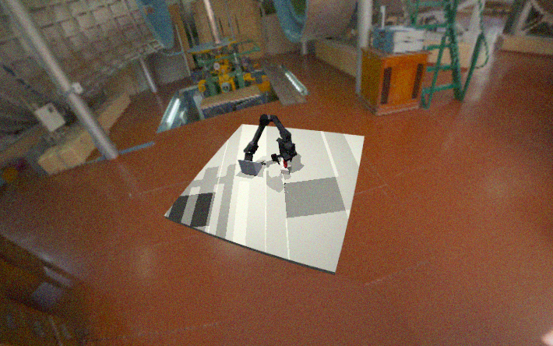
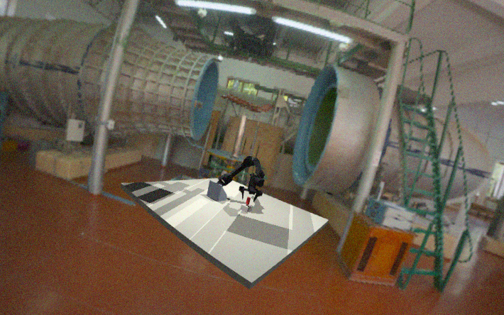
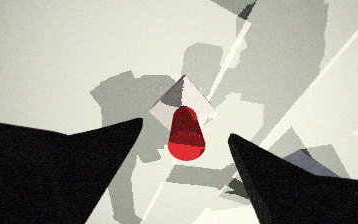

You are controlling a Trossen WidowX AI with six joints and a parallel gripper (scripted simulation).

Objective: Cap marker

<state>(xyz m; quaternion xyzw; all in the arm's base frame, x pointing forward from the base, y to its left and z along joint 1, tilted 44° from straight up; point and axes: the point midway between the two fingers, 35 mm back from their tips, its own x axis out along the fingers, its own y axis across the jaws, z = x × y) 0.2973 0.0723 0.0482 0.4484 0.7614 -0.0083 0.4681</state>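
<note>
Now: gripper tip right at the red cap. The rest, counted from my gripper tip: white block: 6 cm below.
</note>
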